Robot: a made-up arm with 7 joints. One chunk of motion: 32 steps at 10 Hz.
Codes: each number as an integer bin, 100 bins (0 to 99) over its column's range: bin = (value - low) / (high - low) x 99, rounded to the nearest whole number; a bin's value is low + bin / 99 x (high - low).
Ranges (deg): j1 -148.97..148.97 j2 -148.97..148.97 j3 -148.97..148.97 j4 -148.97..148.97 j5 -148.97..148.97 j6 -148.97..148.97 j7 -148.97..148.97
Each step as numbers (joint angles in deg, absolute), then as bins.
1 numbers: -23.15 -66.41 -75.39 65.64 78.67 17.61 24.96
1 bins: 42 27 24 71 76 55 58
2 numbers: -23.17 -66.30 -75.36 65.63 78.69 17.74 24.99
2 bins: 42 27 24 71 76 55 58
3 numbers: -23.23 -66.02 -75.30 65.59 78.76 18.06 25.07
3 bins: 42 28 24 71 76 56 58
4 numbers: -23.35 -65.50 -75.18 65.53 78.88 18.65 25.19
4 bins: 42 28 25 71 76 56 58
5 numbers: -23.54 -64.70 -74.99 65.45 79.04 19.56 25.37
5 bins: 42 28 25 71 76 56 58
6 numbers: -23.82 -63.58 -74.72 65.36 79.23 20.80 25.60
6 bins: 42 28 25 71 76 56 58
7 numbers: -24.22 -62.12 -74.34 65.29 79.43 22.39 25.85
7 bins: 41 29 25 71 76 57 58
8 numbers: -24.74 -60.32 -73.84 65.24 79.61 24.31 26.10
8 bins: 41 29 25 71 76 58 58
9 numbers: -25.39 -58.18 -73.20 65.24 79.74 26.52 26.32
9 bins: 41 30 25 71 76 58 58
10 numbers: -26.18 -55.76 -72.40 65.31 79.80 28.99 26.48
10 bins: 41 31 25 71 76 59 58
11 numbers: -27.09 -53.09 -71.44 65.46 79.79 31.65 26.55
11 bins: 40 32 26 71 76 60 58
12 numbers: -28.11 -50.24 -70.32 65.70 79.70 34.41 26.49
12 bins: 40 33 26 71 76 61 58
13 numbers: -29.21 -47.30 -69.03 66.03 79.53 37.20 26.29
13 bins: 40 34 27 71 76 62 58
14 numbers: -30.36 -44.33 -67.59 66.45 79.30 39.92 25.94
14 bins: 39 35 27 72 76 63 58
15 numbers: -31.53 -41.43 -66.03 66.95 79.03 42.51 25.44
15 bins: 39 36 28 72 76 64 58
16 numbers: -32.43 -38.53 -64.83 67.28 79.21 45.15 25.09
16 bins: 39 37 28 72 76 65 58
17 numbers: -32.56 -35.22 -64.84 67.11 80.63 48.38 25.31
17 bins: 39 38 28 72 76 66 58
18 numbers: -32.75 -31.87 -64.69 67.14 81.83 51.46 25.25
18 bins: 39 39 28 72 77 67 58
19 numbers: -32.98 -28.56 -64.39 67.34 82.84 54.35 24.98
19 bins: 39 40 28 72 77 68 58
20 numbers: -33.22 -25.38 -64.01 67.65 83.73 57.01 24.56
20 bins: 38 41 28 72 77 68 58
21 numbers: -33.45 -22.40 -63.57 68.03 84.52 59.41 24.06
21 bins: 38 42 28 72 78 69 57
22 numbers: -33.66 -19.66 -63.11 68.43 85.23 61.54 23.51
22 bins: 38 43 29 72 78 70 57
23 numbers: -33.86 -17.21 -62.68 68.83 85.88 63.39 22.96
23 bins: 38 44 29 72 78 71 57
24 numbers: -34.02 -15.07 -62.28 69.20 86.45 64.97 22.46
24 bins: 38 44 29 72 78 71 57
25 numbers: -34.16 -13.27 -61.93 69.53 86.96 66.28 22.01
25 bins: 38 45 29 73 78 72 57
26 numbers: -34.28 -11.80 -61.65 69.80 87.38 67.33 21.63
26 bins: 38 46 29 73 79 72 57
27 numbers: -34.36 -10.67 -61.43 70.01 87.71 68.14 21.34
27 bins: 38 46 29 73 79 72 57
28 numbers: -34.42 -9.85 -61.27 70.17 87.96 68.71 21.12
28 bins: 38 46 29 73 79 72 57
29 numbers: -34.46 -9.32 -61.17 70.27 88.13 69.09 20.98
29 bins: 38 46 29 73 79 72 56
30 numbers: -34.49 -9.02 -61.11 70.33 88.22 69.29 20.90
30 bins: 38 47 29 73 79 73 56
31 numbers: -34.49 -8.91 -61.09 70.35 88.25 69.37 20.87
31 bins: 38 47 29 73 79 73 56
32 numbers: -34.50 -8.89 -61.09 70.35 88.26 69.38 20.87
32 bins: 38 47 29 73 79 73 56
